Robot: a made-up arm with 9 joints. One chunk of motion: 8 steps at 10 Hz.
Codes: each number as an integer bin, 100 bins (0 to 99) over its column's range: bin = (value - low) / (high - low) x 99, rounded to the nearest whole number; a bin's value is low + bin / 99 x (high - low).
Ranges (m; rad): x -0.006..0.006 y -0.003..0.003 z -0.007..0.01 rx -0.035..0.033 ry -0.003..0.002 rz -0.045..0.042
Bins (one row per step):
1: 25 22 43 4 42 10
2: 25 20 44 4 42 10
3: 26 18 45 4 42 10
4: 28 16 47 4 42 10
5: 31 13 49 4 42 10
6: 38 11 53 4 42 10
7: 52 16 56 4 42 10
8: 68 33 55 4 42 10
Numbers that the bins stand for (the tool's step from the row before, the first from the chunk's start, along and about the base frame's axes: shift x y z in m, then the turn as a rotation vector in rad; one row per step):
1: -0.00297 -0.00167 0.00038 -0.03225 -0.00088 -0.03621
2: -0.00297 -0.00179 0.00056 -0.03225 -0.00088 -0.03621
3: -0.00285 -0.00191 0.00073 -0.03225 -0.00088 -0.03621
4: -0.00261 -0.00203 0.00107 -0.03225 -0.00088 -0.03621
5: -0.00224 -0.00221 0.00141 -0.03225 -0.00088 -0.03621
6: -0.00139 -0.00233 0.00210 -0.03225 -0.00088 -0.03621
7: 0.00030 -0.00203 0.00262 -0.03225 -0.00088 -0.03621
8: 0.00224 -0.00100 0.00244 -0.03225 -0.00088 -0.03621

